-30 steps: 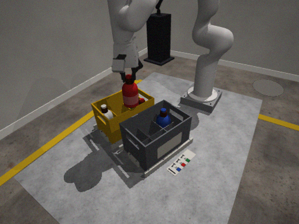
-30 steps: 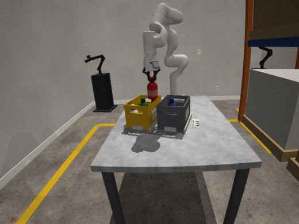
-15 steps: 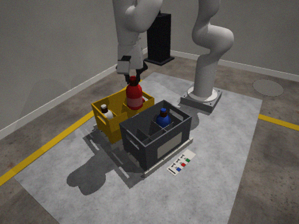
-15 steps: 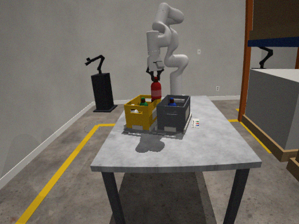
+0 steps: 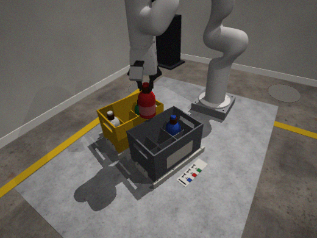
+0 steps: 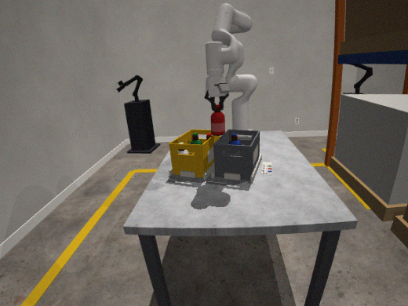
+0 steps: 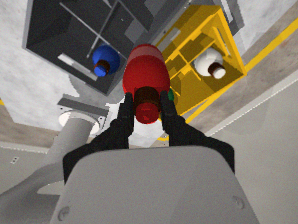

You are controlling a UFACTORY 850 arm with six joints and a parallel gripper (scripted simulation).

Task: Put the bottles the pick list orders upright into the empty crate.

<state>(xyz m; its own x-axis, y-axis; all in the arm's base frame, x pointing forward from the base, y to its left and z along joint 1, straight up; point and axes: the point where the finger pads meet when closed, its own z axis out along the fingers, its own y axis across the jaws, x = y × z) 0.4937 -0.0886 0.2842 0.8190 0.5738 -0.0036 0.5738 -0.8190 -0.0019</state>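
The red bottle lies 7 cm below my hand. Round my hand: grey crate: 1 cm ahead, 10 cm to the left, 25 cm below; then blue-label bottle: 9 cm behind, 7 cm to the left, 25 cm below; then yellow crate: 1 cm behind, 13 cm to the right, 25 cm below.
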